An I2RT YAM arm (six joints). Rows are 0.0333 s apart.
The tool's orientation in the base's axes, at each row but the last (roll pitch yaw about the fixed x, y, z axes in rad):
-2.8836 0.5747 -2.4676
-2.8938 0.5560 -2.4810
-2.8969 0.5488 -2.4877
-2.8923 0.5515 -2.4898
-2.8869 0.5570 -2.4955
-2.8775 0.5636 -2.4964
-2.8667 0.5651 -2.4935
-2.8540 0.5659 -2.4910
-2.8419 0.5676 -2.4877
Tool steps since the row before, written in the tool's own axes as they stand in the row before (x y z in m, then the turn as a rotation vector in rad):
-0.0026 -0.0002 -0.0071 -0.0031 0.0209 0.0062
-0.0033 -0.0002 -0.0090 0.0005 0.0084 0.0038
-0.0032 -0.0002 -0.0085 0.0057 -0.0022 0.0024
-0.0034 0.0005 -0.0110 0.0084 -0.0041 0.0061
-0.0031 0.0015 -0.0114 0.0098 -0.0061 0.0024
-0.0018 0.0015 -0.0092 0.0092 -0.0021 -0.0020
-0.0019 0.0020 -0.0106 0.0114 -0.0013 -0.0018
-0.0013 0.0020 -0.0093 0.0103 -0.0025 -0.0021
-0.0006 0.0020 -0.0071 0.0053 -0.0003 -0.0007
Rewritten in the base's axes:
-0.0022 0.0003 0.0072 -0.0048 0.0200 -0.0078
-0.0027 0.0005 0.0092 -0.0024 0.0073 -0.0051
-0.0024 0.0005 0.0087 -0.0015 -0.0045 -0.0045
-0.0040 0.0010 0.0108 -0.0003 -0.0071 -0.0086
-0.0050 0.0016 0.0107 -0.0024 -0.0100 -0.0058
-0.0047 0.0013 0.0081 -0.0064 -0.0067 -0.0028
-0.0057 0.0017 0.0092 -0.0081 -0.0071 -0.0043
-0.0054 0.0016 0.0077 -0.0070 -0.0076 -0.0032
-0.0047 0.0015 0.0055 -0.0038 -0.0030 -0.0022

